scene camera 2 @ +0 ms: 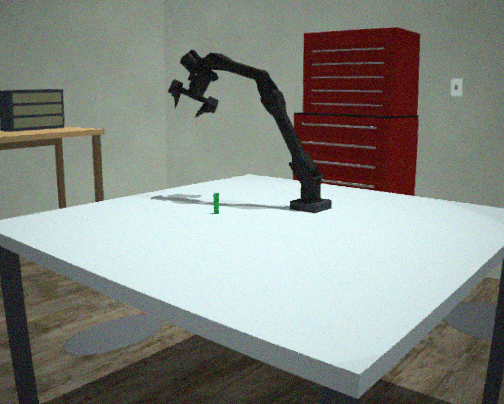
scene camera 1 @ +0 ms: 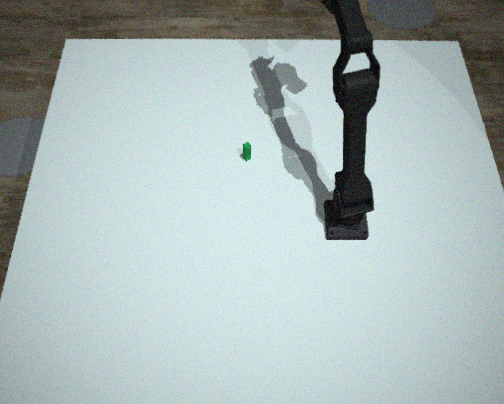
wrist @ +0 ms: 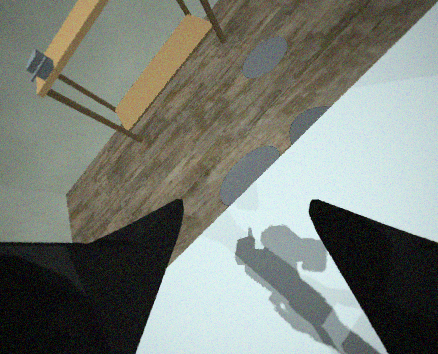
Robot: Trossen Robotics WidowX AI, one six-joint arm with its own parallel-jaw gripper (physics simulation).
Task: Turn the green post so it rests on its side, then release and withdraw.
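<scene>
The small green post (scene camera 1: 246,151) (scene camera 2: 216,203) stands upright on the white table (scene camera 1: 150,300) (scene camera 2: 280,280) (wrist: 400,150), left of the arm's base in both scene views. It does not show in the wrist view. My gripper (scene camera 2: 186,111) (wrist: 245,205) is open, with nothing between its fingers. It hangs high above the table in the second scene view, well apart from the post. In the first scene view the gripper is out of frame past the top edge.
The arm's base (scene camera 1: 346,230) (scene camera 2: 311,205) sits on the table. The arm's shadow falls across the table near the post. Behind the table stand a red tool cabinet (scene camera 2: 345,90) and a wooden bench (scene camera 2: 75,132) (wrist: 162,72) bearing a drawer box (scene camera 2: 37,109).
</scene>
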